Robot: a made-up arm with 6 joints. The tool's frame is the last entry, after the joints. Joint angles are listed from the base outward. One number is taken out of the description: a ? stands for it. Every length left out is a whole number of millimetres.
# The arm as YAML. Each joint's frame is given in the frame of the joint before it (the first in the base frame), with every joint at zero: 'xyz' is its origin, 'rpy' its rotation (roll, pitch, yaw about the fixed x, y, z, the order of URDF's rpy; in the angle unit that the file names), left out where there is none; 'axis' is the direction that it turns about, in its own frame. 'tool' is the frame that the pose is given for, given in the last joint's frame.
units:
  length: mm
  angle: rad
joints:
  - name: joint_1
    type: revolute
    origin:
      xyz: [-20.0, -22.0, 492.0]
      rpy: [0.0, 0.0, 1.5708]
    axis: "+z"
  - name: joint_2
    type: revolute
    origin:
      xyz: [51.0, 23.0, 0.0]
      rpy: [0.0, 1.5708, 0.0]
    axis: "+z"
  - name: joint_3
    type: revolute
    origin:
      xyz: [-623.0, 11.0, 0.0]
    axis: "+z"
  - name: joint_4
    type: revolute
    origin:
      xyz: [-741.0, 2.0, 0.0]
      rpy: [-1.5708, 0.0, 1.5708]
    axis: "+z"
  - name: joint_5
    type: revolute
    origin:
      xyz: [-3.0, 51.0, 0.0]
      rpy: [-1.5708, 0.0, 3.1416]
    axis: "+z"
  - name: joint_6
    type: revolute
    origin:
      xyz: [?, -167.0, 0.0]
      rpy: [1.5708, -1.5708, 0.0]
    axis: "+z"
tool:
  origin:
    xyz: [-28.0, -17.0, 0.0]
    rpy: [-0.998, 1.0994, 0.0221]
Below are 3 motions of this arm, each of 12 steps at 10 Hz.
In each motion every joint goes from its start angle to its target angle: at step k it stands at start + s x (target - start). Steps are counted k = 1, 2, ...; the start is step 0. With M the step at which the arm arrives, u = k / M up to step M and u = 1 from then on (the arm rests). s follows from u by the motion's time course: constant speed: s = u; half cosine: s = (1 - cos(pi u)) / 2; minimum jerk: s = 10 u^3 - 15 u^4 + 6 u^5.
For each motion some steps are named. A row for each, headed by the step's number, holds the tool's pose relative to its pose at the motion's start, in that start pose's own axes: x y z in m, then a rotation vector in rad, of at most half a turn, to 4 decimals.
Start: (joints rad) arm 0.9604 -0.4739 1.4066 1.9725 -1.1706 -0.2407
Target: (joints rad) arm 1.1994 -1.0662 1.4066 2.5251 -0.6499 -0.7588
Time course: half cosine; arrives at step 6
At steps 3, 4, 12:
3: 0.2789 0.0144 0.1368 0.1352 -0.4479 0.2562
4: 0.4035 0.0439 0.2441 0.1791 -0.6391 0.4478
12: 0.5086 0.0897 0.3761 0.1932 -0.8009 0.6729

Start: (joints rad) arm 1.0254 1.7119 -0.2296 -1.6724 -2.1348 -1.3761
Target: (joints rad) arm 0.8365 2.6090 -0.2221 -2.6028 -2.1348 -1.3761
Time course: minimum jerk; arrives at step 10
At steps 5, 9, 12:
5: -0.0706 0.3414 0.5386 -0.6217 -0.1527 0.0621
9: -0.3993 0.7345 0.8949 -1.1558 -0.3995 -0.0790
12: -0.4070 0.7410 0.8991 -1.1639 -0.4044 -0.0834

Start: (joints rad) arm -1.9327 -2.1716 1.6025 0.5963 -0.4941 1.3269
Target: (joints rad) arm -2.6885 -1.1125 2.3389 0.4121 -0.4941 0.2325
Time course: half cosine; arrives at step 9
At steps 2, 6, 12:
2: -0.0525 0.1786 -0.1134 0.2419 -0.0323 -0.2129
6: 0.2233 1.0452 -0.1316 1.7221 -0.3358 -1.1788
12: 0.4544 1.1415 0.0652 2.2726 -0.5662 -1.5373

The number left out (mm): 29.0
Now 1 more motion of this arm.
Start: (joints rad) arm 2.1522 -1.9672 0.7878 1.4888 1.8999 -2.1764
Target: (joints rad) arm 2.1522 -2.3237 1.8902 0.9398 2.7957 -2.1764
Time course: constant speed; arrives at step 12
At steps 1, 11, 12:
1: 0.0154 -0.0438 0.0119 -0.0785 0.0352 0.0714
11: 0.1966 -0.4016 0.2929 -1.0343 0.5710 0.5678
12: 0.2143 -0.4270 0.3290 -1.1415 0.6413 0.5914

